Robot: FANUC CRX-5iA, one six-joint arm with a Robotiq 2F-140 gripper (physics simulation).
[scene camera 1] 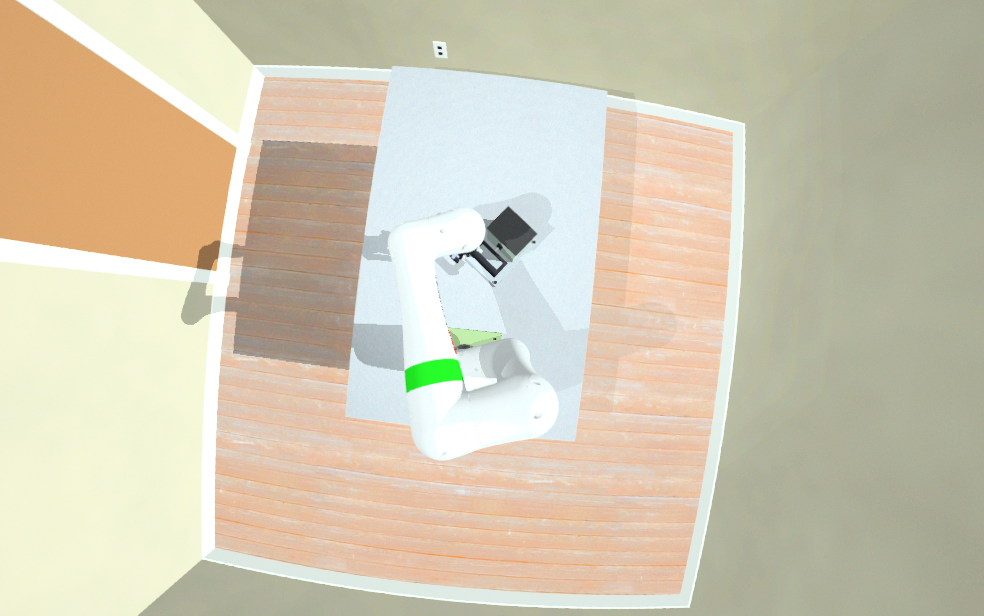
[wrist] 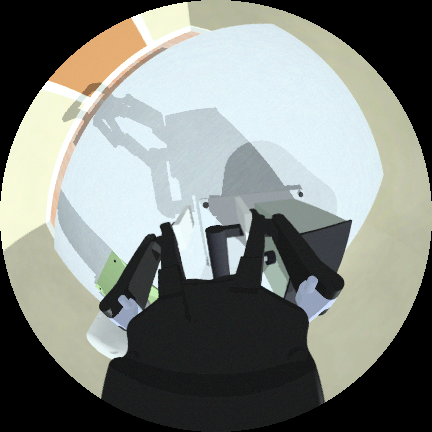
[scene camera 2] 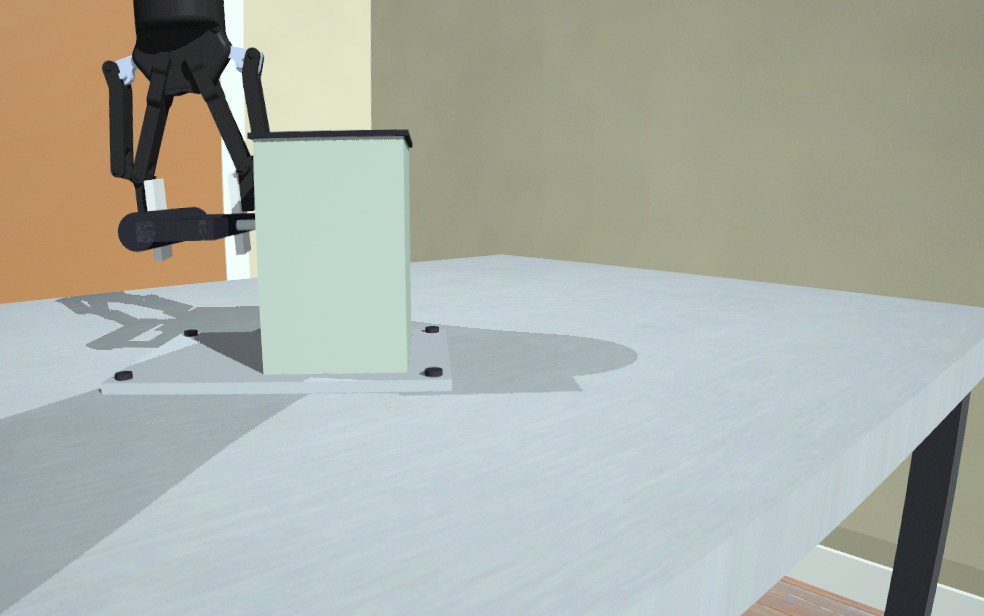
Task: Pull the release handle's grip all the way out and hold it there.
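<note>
The release handle has a pale green box housing (scene camera 1: 518, 252) (scene camera 2: 334, 254) (wrist: 300, 217) with a dark lid. Its black grip bar (scene camera 1: 485, 263) (scene camera 2: 137, 232) (wrist: 218, 252) stands out from the housing's side on side arms, with a gap between bar and housing. My gripper (scene camera 2: 198, 217) (wrist: 213, 210) points down over the grip and is open about halfway. In the wrist view the bar lies between the pale finger pads, one on its outer side and one on the housing side. In scene camera 2 the pad ends show below the bar. Whether a pad touches it is unclear.
The housing stands on a bolted grey base plate (scene camera 2: 217, 387) on the pale table (scene camera 1: 501, 138) (scene camera 2: 580, 464). A green plate (scene camera 1: 475, 336) (wrist: 112, 272) lies near the arm's base. The white arm (scene camera 1: 421, 297) spans above the table's left side and hides part of it.
</note>
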